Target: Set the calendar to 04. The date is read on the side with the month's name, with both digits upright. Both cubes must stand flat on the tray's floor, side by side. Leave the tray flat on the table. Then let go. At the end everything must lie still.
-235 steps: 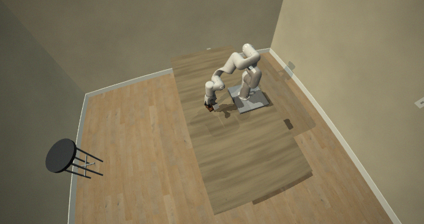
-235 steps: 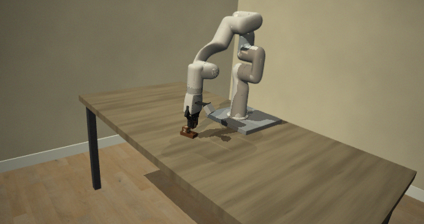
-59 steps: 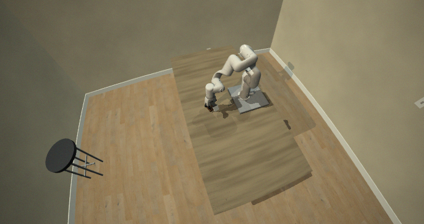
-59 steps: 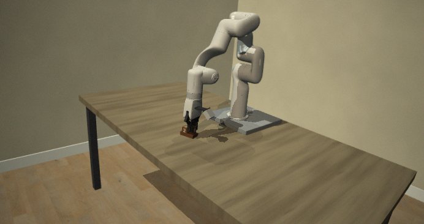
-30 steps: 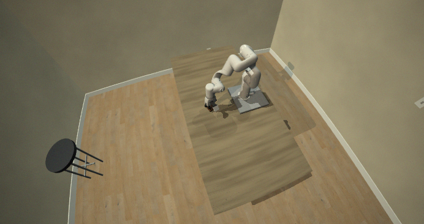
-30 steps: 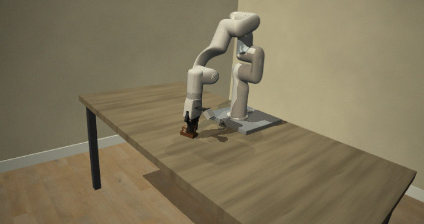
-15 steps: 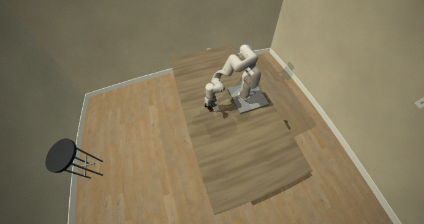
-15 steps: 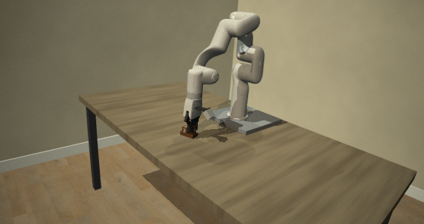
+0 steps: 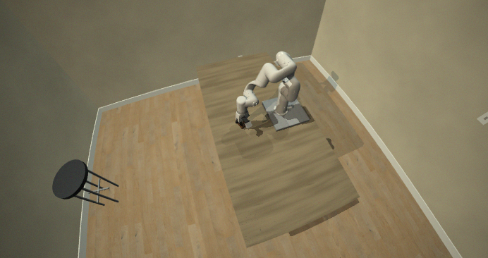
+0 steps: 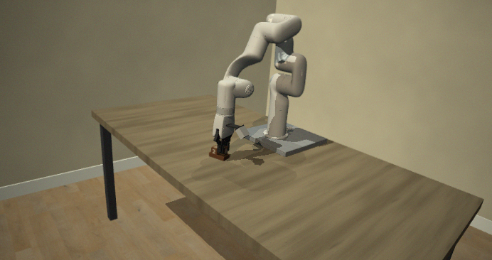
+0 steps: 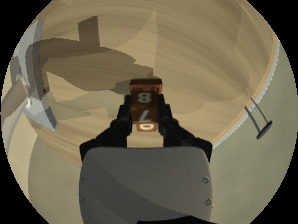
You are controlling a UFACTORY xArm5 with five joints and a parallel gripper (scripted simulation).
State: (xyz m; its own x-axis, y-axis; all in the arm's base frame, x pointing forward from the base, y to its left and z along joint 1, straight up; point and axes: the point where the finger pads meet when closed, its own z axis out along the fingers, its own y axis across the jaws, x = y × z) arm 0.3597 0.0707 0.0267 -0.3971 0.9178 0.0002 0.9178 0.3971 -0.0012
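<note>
My gripper is now 10 mm short of the brown tray, 20 mm to the left of it and 40 mm above it.
</note>
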